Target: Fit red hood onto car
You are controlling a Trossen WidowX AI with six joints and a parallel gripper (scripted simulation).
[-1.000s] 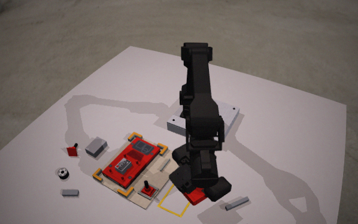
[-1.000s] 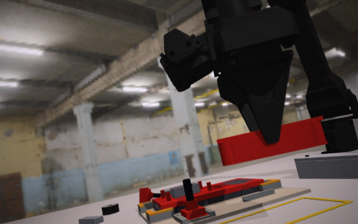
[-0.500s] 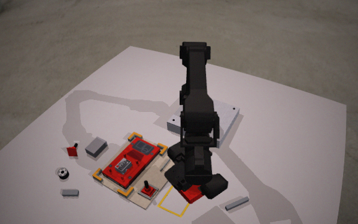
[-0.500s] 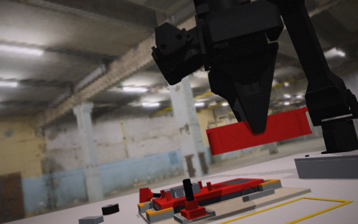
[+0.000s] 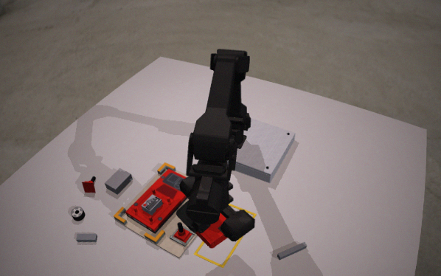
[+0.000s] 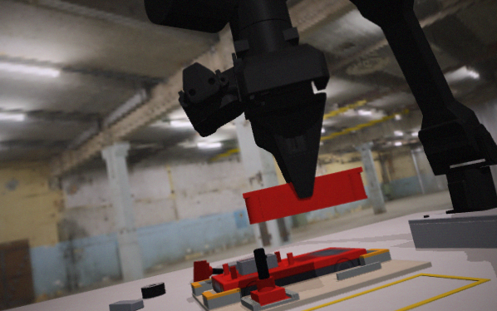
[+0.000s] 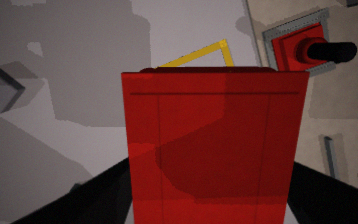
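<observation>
My gripper tip is 40 mm past the grey engine block, 210 mm to the left of it and 80 mm above it. From my gripper tip the other things lie so: black wheel: 60 mm ahead, 420 mm to the right, 90 mm below; then red hood: right at my gripper tip.
</observation>
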